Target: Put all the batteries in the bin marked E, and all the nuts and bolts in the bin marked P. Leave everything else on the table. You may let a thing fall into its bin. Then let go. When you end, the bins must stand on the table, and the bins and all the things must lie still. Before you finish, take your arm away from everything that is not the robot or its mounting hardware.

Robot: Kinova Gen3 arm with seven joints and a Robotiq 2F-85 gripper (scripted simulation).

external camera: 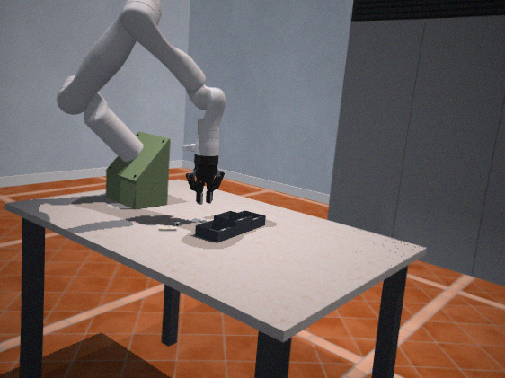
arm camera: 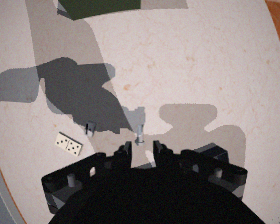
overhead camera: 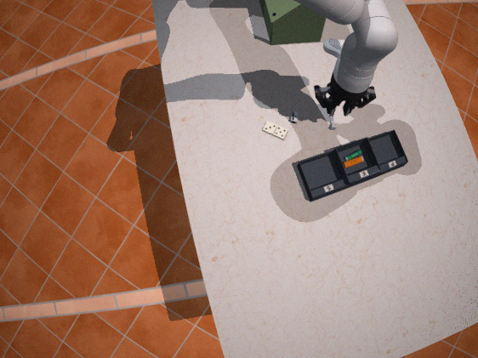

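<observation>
Right now the bolt is 80 mm below my hand. The rest, counted from my hand: green battery: 80 mm ahead, 70 mm below, 30 mm to the left; then metal nut: 90 mm to the right, 70 mm below, 20 mm behind; then orange battery: 100 mm ahead, 70 mm below, 30 mm to the left.
</observation>
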